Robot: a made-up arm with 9 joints. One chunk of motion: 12 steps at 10 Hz.
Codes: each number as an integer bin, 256 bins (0 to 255) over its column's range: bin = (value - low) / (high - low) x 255, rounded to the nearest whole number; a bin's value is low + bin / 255 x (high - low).
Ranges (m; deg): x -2.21..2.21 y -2.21..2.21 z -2.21..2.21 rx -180..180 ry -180..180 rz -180..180
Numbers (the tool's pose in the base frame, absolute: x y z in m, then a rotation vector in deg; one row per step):
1: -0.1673 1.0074 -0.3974 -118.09 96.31 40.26
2: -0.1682 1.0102 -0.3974 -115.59 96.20 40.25
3: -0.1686 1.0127 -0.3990 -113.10 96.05 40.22
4: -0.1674 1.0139 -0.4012 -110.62 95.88 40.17
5: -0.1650 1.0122 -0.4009 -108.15 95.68 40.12
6: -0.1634 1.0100 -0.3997 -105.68 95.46 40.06
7: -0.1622 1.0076 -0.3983 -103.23 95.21 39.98
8: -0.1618 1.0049 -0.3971 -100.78 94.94 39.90
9: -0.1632 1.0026 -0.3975 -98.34 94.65 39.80
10: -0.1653 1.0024 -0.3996 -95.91 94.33 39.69
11: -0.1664 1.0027 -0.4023 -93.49 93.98 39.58
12: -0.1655 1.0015 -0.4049 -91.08 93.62 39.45
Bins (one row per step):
1: 118 186 105 44 196 156
2: 118 186 105 46 196 156
3: 118 186 104 47 196 156
4: 118 186 104 49 195 156
5: 118 186 104 51 195 156
6: 118 186 104 53 195 156
7: 118 186 105 54 195 156
8: 118 185 105 56 195 156
9: 118 185 105 58 195 156
10: 118 185 104 60 194 156
11: 118 185 104 61 194 156
12: 118 185 104 63 194 155

